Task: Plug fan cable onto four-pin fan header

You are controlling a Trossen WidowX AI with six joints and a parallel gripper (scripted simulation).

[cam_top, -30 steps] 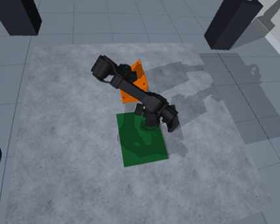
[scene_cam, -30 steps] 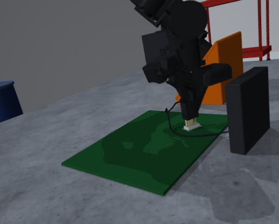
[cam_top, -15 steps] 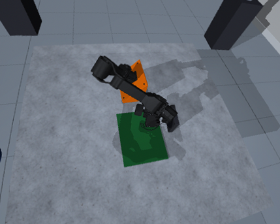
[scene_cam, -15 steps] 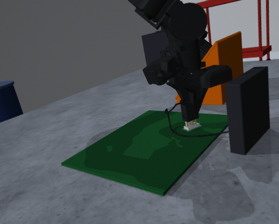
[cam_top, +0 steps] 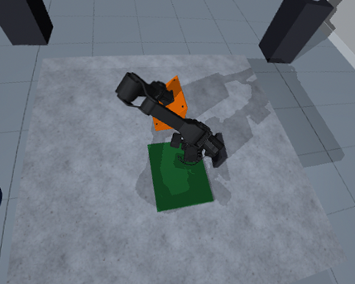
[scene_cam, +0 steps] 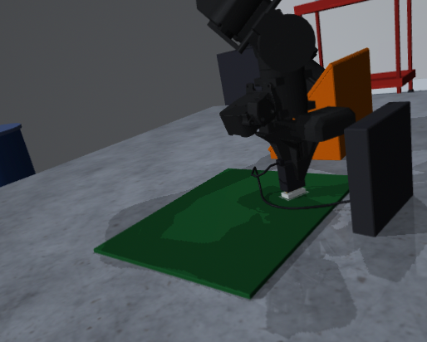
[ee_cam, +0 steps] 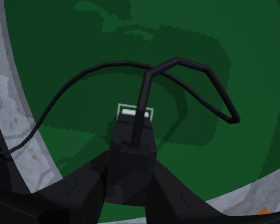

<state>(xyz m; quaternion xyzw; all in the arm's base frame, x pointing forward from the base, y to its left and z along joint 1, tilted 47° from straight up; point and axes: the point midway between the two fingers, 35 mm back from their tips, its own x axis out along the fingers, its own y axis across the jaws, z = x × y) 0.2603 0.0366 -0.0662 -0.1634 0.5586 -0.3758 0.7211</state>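
The black fan plug lies 10 mm ahead of my gripper tip and 10 mm above it. Round my gripper tip: black fan: 120 mm to the left, 30 mm above, 10 mm ahead; green board: 80 mm ahead, 50 mm to the right, 40 mm below; white four-pin fan header: 30 mm below, 10 mm ahead.
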